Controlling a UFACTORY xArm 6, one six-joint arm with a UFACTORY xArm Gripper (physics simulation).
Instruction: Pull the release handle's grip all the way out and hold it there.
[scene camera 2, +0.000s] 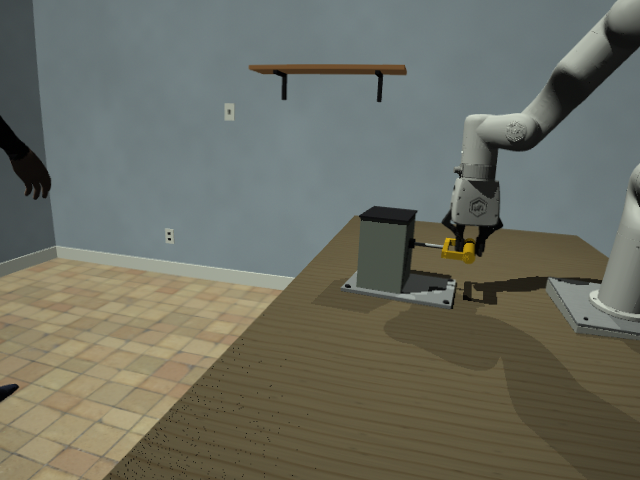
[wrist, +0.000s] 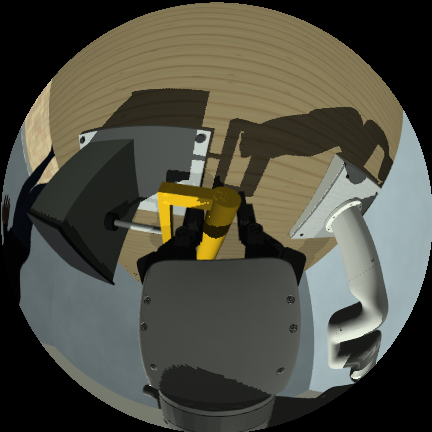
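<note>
The release handle's yellow grip (scene camera 2: 468, 251) (wrist: 219, 220) is a round bar on a yellow bracket. A bare metal rod (scene camera 2: 430, 244) (wrist: 137, 226) joins the bracket to the side of a grey-green housing (scene camera 2: 382, 255) (wrist: 92, 195) with a black top, and a length of the rod shows between them. My gripper (scene camera 2: 471, 248) (wrist: 219, 202) points down and is shut on the yellow grip, with one black finger inside the bracket and the other on the outer side. The grip is level with the rod, above the table. The fingertips are partly hidden behind the grip in the scene view.
The housing stands on a light base plate (scene camera 2: 429, 299) (wrist: 198, 167) with bolts at its corners, on the wooden table (scene camera 2: 330, 392) (wrist: 225, 55). The arm's base plate (scene camera 2: 568, 304) (wrist: 320, 205) is at the right. A person's hand (scene camera 2: 32, 175) shows beyond the table at the far left.
</note>
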